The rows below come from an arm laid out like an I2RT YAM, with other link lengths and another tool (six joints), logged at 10 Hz.
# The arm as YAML. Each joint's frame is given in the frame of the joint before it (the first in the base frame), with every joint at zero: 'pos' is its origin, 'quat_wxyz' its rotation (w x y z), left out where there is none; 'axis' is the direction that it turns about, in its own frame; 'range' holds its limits. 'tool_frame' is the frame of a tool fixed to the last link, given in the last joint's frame.
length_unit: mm
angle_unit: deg
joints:
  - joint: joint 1
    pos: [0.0, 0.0, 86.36]
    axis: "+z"
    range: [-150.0, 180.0]
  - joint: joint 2
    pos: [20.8, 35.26, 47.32]
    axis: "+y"
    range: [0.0, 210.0]
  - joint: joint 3
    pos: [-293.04, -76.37, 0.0]
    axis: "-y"
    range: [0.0, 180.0]
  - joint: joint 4
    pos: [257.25, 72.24, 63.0]
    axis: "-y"
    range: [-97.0, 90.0]
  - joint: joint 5
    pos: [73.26, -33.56, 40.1]
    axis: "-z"
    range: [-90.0, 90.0]
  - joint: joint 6
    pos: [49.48, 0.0, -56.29]
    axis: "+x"
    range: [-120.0, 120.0]
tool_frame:
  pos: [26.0, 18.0, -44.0]
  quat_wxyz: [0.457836, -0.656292, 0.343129, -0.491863]
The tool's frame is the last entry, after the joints.
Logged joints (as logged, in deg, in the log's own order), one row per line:
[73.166 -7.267 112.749 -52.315 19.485 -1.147]
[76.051 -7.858 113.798 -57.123 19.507 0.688]
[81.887 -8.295 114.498 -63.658 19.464 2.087]
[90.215 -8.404 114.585 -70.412 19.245 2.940]
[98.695 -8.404 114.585 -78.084 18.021 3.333]
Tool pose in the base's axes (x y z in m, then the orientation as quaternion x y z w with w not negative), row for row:
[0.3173 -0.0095 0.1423 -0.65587 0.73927 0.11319 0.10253]
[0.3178 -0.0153 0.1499 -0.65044 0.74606 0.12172 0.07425]
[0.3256 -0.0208 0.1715 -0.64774 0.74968 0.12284 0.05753]
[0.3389 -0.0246 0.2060 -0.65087 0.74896 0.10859 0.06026]
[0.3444 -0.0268 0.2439 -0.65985 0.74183 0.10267 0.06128]
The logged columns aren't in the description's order. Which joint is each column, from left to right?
Columns, left to right: joint 3, joint 1, joint 2, joint 4, joint 6, joint 5.
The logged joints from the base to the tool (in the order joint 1, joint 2, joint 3, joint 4, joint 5, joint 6), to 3 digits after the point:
[-7.267 112.749 73.166 -52.315 -1.147 19.485]
[-7.858 113.798 76.051 -57.123 0.688 19.507]
[-8.295 114.498 81.887 -63.658 2.087 19.464]
[-8.404 114.585 90.215 -70.412 2.940 19.245]
[-8.404 114.585 98.695 -78.084 3.333 18.021]

